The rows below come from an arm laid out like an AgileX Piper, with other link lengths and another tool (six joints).
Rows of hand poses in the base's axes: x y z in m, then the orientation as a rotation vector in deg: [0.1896 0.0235 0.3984 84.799 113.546 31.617]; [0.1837 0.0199 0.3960 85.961 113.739 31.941]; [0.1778 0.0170 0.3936 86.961 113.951 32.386]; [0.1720 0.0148 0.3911 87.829 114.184 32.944]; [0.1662 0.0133 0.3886 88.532 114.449 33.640]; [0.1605 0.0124 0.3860 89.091 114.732 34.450]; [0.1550 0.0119 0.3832 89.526 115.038 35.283]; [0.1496 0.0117 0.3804 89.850 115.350 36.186]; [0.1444 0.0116 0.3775 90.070 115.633 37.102]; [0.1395 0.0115 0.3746 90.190 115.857 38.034]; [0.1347 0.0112 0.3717 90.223 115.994 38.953]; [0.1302 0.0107 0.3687 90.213 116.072 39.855]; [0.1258 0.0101 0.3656 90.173 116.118 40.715]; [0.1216 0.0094 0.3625 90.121 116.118 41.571]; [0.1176 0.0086 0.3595 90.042 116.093 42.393]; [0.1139 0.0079 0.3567 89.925 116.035 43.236]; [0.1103 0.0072 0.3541 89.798 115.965 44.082]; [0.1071 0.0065 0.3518 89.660 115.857 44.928]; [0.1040 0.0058 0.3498 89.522 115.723 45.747]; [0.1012 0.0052 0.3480 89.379 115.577 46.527]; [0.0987 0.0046 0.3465 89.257 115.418 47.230]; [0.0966 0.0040 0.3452 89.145 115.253 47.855]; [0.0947 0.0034 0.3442 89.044 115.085 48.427]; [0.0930 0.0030 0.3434 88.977 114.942 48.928]
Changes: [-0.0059 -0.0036 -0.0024 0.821 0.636 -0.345]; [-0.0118 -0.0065 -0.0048 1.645 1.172 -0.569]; [-0.0176 -0.0087 -0.0073 2.482 1.624 -0.688]; [-0.0234 -0.0102 -0.0098 3.334 1.979 -0.678]; [-0.0291 -0.0111 -0.0124 4.193 2.244 -0.561]; [-0.0346 -0.0116 -0.0152 5.009 2.458 -0.370]; [-0.0400 -0.0118 -0.0180 5.818 2.604 -0.108]; [-0.0452 -0.0119 -0.0209 6.579 2.677 0.189]; [-0.0501 -0.0120 -0.0238 7.291 2.657 0.502]; [-0.0549 -0.0123 -0.0267 7.938 2.539 0.803]; [-0.0594 -0.0128 -0.0297 8.543 2.366 1.087]; [-0.0638 -0.0134 -0.0328 9.101 2.169 1.357]; [-0.0680 -0.0141 -0.0359 9.644 1.939 1.607]; [-0.0720 -0.0149 -0.0389 10.149 1.688 1.846]; [-0.0757 -0.0156 -0.0417 10.645 1.393 2.091]; [-0.0793 -0.0163 -0.0443 11.138 1.087 2.336]; [-0.0825 -0.0170 -0.0466 11.622 0.752 2.566]; [-0.0856 -0.0177 -0.0486 12.085 0.407 2.775]; [-0.0884 -0.0183 -0.0504 12.519 0.064 2.971]; [-0.0909 -0.0189 -0.0519 12.911 -0.260 3.130]; [-0.0930 -0.0195 -0.0532 13.255 -0.564 3.261]; [-0.0949 -0.0201 -0.0542 13.569 -0.851 3.372]; [-0.0966 -0.0205 -0.0550 13.856 -1.088 3.462]
